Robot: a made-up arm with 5 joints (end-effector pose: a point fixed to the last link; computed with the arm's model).
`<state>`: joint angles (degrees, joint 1 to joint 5).
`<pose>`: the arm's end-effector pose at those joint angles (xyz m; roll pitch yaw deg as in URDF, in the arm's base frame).
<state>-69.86 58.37 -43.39 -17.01 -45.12</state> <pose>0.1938 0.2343 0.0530 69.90 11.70 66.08</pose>
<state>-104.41 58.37 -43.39 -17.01 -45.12</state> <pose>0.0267 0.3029 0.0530 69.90 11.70 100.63</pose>
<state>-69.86 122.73 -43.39 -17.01 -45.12</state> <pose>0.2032 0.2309 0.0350 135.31 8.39 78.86</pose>
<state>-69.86 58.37 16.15 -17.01 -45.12</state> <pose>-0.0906 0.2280 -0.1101 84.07 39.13 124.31</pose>
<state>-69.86 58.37 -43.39 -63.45 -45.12</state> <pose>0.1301 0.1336 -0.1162 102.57 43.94 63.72</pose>
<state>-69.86 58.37 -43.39 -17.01 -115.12</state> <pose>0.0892 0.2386 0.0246 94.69 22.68 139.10</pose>
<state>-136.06 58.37 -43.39 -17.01 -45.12</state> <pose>-0.1362 0.2718 0.0530 69.90 11.70 132.28</pose>
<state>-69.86 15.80 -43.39 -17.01 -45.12</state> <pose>0.1807 0.2391 0.0547 27.15 6.07 59.16</pose>
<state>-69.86 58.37 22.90 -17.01 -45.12</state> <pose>-0.1203 0.2065 -0.1228 88.02 40.98 132.60</pose>
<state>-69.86 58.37 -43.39 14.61 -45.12</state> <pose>0.1481 0.2736 0.1827 47.65 -7.32 77.53</pose>
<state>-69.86 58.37 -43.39 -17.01 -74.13</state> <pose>0.1529 0.2518 0.0365 77.97 19.91 95.05</pose>
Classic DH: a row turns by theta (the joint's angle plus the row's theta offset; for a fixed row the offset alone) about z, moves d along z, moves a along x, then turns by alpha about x. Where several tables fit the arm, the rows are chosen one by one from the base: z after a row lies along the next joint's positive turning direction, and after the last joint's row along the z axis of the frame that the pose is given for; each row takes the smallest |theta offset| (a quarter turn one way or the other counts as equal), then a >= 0, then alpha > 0; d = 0 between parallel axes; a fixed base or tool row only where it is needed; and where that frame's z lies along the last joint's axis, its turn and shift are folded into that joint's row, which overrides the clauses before.
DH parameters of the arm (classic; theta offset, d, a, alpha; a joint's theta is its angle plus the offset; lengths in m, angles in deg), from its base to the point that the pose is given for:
base (fixed): 0 0 0 180
joint 1: 90 -0.036 0.092 90
joint 2: 90 -0.037 0.048 -90
joint 3: -90 0.131 0.047 90
joint 4: 0 -0.132 0.174 90
joint 5: 0 0.048 0.09 -90
tool (fixed): 0 0.029 0 0

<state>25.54 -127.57 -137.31 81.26 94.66</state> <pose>-0.1690 -0.1414 -0.2084 19.65 -31.03 -166.62</pose>
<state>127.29 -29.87 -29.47 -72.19 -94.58</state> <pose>-0.2825 0.0562 -0.1138 25.08 53.21 -165.72</pose>
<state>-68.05 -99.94 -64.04 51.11 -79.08</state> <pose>0.1709 0.2044 -0.2416 -150.03 5.13 47.88</pose>
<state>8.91 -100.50 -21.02 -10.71 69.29</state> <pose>0.1571 -0.1335 -0.0126 -99.91 6.73 81.73</pose>
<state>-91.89 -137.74 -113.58 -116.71 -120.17</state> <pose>0.1087 0.1984 0.0390 -25.59 45.32 95.11</pose>
